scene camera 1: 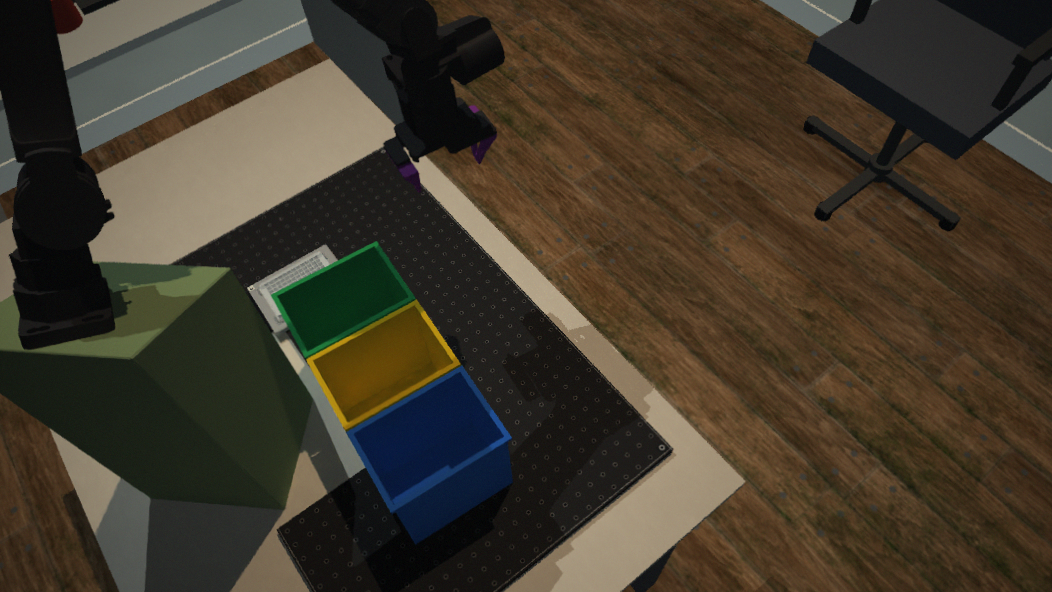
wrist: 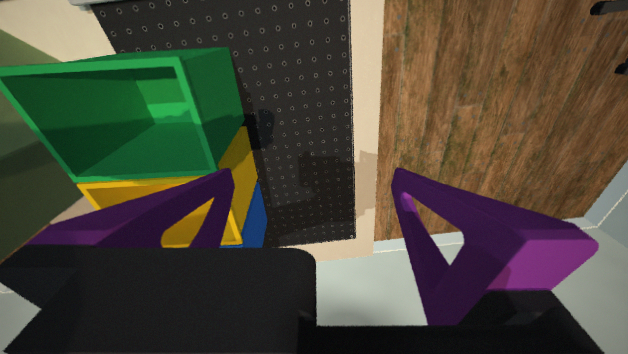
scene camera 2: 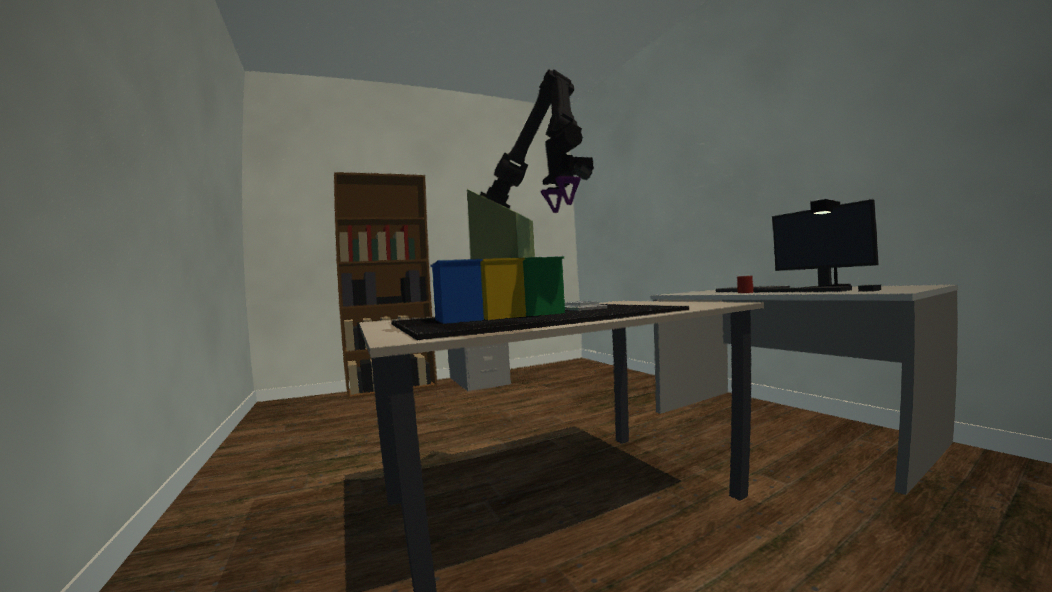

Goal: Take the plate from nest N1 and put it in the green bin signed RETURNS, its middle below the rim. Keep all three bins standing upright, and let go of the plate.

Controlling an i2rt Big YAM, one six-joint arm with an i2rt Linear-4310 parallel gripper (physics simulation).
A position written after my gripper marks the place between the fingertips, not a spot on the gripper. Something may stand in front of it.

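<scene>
Scene camera 1 gives me my gripper (scene camera 1: pixel 448 175), along with a gridded plate (scene camera 1: pixel 315 262) and a light grey nest (scene camera 1: pixel 262 303). I can also see a green bin (scene camera 1: pixel 344 297), a yellow bin (scene camera 1: pixel 365 373) and a blue bin (scene camera 1: pixel 433 456) there. In the wrist view you'd see the green bin (wrist: pixel 173 113), the yellow bin (wrist: pixel 238 157) and the blue bin (wrist: pixel 253 231), but the gridded plate is out of frame in the wrist view. And scene camera 2 shows the blue bin (scene camera 2: pixel 457 284), the yellow bin (scene camera 2: pixel 503 292) and the green bin (scene camera 2: pixel 543 276).
</scene>
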